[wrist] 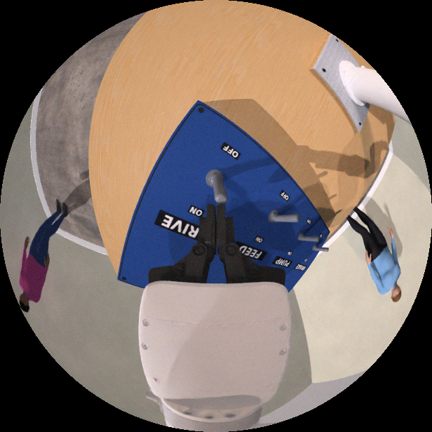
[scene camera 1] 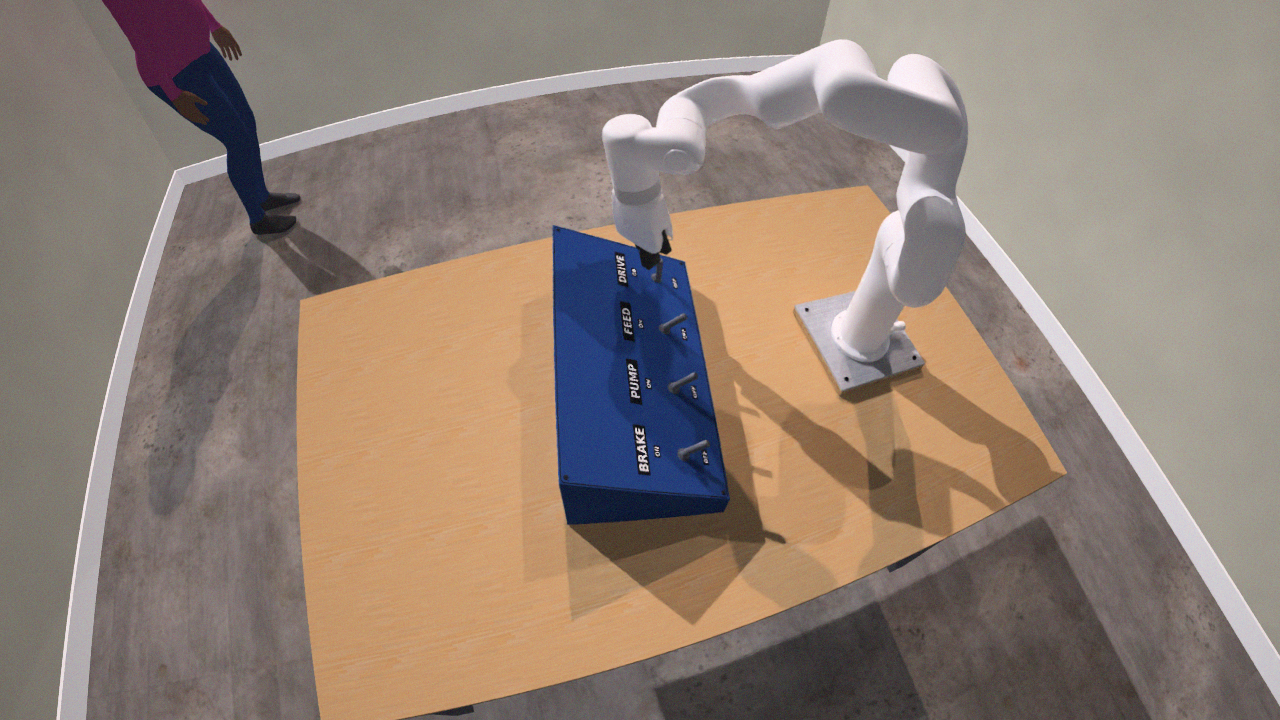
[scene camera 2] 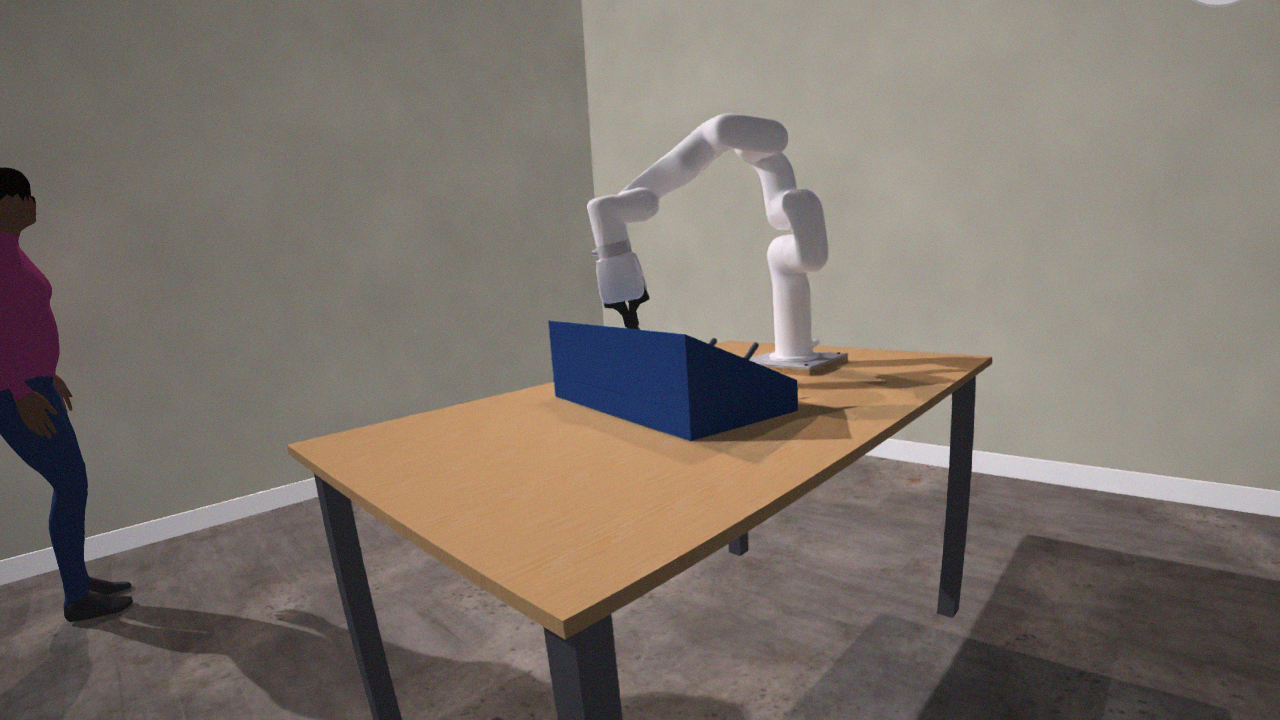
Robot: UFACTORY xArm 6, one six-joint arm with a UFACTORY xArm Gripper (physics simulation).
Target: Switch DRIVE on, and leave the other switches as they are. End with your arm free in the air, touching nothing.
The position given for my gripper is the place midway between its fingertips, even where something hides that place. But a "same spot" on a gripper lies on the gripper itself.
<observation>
my gripper: wrist 216, 213; scene camera 1; scene camera 2
same spot on my gripper: (scene camera 1: 648, 260) = (scene camera 2: 632, 320)
</observation>
